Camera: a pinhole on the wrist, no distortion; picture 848 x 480 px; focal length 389.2 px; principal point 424.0 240.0 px. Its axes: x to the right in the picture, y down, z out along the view. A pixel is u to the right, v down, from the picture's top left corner.
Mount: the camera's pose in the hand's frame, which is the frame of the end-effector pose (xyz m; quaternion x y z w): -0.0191 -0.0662 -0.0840 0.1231 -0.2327 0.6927 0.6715
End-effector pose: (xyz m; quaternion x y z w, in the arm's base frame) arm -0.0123 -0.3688 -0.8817 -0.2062 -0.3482 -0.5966 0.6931
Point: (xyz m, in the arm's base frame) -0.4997 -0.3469 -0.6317
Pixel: 305 59
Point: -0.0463 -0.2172 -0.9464
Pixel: outside the picture
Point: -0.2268 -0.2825 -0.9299
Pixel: 371 342
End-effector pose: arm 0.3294 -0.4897 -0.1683 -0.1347 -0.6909 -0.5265 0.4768
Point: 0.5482 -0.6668 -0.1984
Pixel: behind the camera
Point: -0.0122 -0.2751 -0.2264
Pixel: 522 105
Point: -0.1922 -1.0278 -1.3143
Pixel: outside the picture
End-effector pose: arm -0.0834 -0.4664 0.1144 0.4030 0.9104 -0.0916 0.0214
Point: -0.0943 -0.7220 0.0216
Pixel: 474 407
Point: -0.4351 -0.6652 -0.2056
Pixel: 397 70
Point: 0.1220 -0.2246 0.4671
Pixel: behind the camera
